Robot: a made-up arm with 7 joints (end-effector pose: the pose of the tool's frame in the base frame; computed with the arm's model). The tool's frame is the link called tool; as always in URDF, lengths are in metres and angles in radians.
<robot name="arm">
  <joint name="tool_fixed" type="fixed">
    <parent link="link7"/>
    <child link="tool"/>
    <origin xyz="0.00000 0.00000 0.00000" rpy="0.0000 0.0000 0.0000"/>
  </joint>
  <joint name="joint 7" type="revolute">
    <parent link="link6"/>
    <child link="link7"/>
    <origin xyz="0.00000 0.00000 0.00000" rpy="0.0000 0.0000 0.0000"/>
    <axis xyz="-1 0 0"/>
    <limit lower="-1.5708" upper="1.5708" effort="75" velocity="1.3"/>
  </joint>
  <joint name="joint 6" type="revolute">
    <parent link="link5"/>
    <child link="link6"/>
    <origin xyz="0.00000 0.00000 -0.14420" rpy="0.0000 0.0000 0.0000"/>
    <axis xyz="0 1 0"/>
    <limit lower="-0.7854" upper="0.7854" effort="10" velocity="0.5"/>
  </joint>
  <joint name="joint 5" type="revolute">
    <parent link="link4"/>
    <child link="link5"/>
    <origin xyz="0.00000 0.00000 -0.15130" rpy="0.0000 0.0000 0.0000"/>
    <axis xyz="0 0 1"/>
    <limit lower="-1.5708" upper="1.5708" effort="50" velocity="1.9"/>
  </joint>
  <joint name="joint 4" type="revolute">
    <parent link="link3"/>
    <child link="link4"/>
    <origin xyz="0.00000 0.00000 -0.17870" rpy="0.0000 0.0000 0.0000"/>
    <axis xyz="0 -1 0"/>
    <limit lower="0.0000" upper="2.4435" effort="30" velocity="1.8"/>
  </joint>
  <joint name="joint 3" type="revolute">
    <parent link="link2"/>
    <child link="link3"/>
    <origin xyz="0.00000 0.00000 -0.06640" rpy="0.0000 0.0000 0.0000"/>
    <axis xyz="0 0 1"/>
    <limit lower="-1.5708" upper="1.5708" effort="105" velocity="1.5"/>
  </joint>
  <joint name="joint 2" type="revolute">
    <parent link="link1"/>
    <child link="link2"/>
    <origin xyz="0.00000 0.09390 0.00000" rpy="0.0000 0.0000 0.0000"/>
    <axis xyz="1 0 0"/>
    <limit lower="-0.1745" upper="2.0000" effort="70" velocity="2.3"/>
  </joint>
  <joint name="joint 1" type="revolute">
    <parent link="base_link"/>
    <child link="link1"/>
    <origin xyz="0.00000 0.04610 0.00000" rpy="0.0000 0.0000 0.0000"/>
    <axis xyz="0 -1 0"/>
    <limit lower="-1.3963" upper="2.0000" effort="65" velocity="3.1"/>
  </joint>
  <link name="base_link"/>
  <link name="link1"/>
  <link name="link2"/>
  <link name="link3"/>
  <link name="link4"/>
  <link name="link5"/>
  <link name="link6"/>
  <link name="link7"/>
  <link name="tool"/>
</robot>
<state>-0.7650 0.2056 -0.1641 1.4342 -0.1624 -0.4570 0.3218</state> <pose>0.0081 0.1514 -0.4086 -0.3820 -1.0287 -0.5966</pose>
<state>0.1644 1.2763 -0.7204 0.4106 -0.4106 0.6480 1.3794</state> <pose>0.1242 0.6112 -0.2067 0.2018 0.9087 -0.0915</pose>
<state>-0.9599 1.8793 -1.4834 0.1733 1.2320 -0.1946 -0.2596</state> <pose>0.0963 0.6663 0.0620 1.5722 0.6351 -1.2640</pose>
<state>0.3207 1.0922 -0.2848 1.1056 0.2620 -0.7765 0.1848</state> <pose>0.3161 0.4411 -0.1477 0.5064 -1.8224 -0.9923</pose>
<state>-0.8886 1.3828 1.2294 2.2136 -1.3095 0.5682 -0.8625</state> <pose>0.2100 0.2484 0.0686 -2.0543 0.9892 0.4687</pose>
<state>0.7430 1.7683 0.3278 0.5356 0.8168 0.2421 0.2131</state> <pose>0.0067 0.6200 0.2038 1.0089 -1.7955 0.7872</pose>
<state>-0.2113 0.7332 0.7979 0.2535 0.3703 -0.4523 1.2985</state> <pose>-0.0247 0.5349 -0.3620 -0.1518 -1.1010 0.0536</pose>
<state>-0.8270 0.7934 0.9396 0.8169 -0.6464 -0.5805 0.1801</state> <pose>-0.0536 0.5808 -0.2221 0.8717 -0.3896 -0.8615</pose>
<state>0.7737 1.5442 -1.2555 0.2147 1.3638 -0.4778 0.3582</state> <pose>0.0657 0.6720 -0.0393 1.0958 -1.1514 0.0410</pose>
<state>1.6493 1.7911 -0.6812 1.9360 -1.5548 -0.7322 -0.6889</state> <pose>0.1219 0.3142 0.2247 -1.7699 0.3432 1.5914</pose>
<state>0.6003 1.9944 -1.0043 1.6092 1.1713 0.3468 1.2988</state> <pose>0.2048 0.4555 -0.0186 -0.5650 -0.4229 -0.6220</pose>
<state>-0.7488 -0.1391 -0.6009 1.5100 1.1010 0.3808 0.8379</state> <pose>0.0166 -0.0616 -0.3395 -1.9067 -0.3303 0.6680</pose>
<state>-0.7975 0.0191 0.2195 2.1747 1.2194 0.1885 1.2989</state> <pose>0.1112 0.1944 -0.2232 -1.7074 -1.7137 0.0346</pose>
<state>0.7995 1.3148 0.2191 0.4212 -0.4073 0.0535 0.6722</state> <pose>0.1574 0.6446 0.0114 0.8885 -0.7863 -0.0716</pose>
